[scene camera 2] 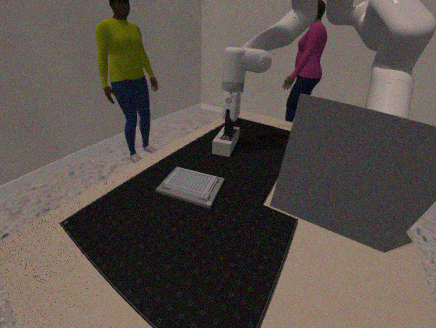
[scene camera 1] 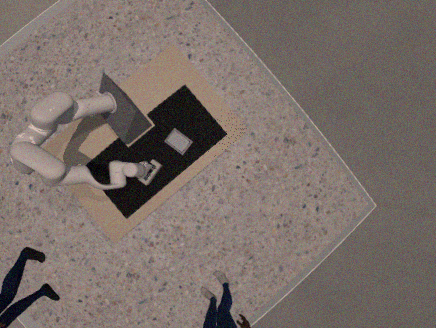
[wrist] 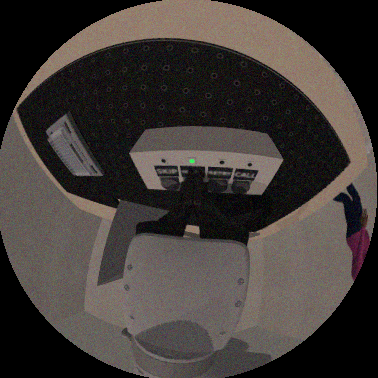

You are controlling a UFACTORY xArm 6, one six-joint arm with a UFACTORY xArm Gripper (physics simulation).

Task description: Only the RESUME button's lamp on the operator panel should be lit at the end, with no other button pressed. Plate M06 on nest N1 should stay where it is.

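The operator panel is a pale box with four labelled buttons. In the wrist view the second lamp from the left is lit green, above the partly covered RESUME label; the SKIP lamp, RETRY lamp and CALL lamp are dark. My gripper is shut and empty, its black fingertips over the RESUME button, which they hide. Whether they touch it cannot be told. Plate M06 lies flat on its nest, apart from the panel.
A tilted dark grey board stands beside the black mat. The mat lies on a tan table. Two people stand beyond the table in scene camera 2.
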